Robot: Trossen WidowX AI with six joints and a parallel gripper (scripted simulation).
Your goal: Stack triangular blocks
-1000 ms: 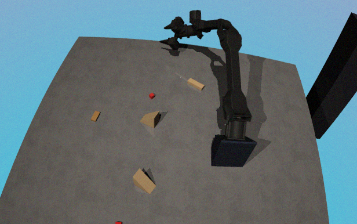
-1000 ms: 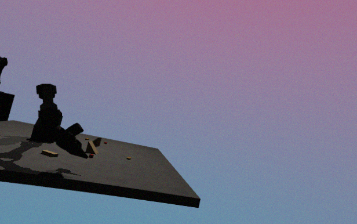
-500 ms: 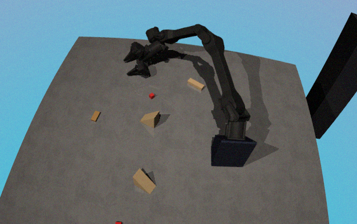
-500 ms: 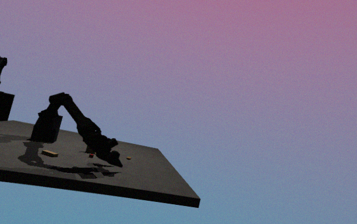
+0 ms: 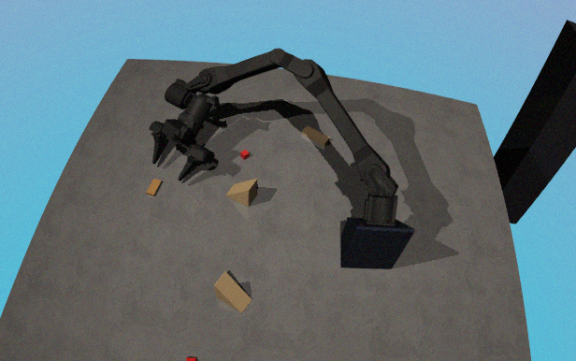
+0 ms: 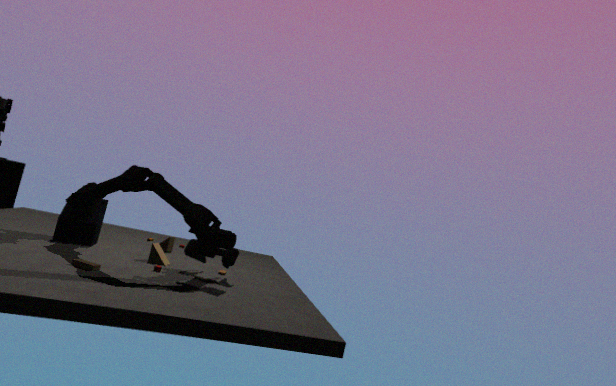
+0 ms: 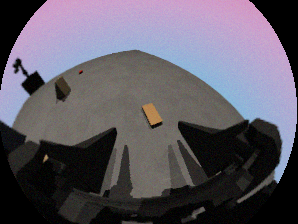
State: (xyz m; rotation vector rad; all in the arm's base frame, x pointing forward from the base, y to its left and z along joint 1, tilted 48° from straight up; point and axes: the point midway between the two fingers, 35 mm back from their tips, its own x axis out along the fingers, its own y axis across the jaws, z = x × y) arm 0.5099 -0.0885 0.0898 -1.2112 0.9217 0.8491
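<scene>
My gripper tip is now 220 mm past the triangular block, 270 mm to the right of it and 20 mm above it. Round my gripper tip: long tan block (360 mm behind, 230 mm to the right, 30 mm below); small red cube (180 mm behind, 120 mm to the right, 30 mm below).
</scene>
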